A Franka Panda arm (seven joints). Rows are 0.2 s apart.
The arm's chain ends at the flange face. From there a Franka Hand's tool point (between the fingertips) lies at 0.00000 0.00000 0.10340 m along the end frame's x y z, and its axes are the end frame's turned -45 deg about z.
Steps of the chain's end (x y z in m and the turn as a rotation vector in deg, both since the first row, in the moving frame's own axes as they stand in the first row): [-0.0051 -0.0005 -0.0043 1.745 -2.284 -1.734]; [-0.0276 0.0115 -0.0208 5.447 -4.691 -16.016]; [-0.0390 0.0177 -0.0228 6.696 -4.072 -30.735]
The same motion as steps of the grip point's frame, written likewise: [-0.0040 -0.0091 -0.0044 2.849 -0.381 -1.734]; [-0.0285 -0.0243 -0.0216 7.169 0.535 -16.016]; [-0.0405 -0.0290 -0.0237 7.614 1.855 -30.735]
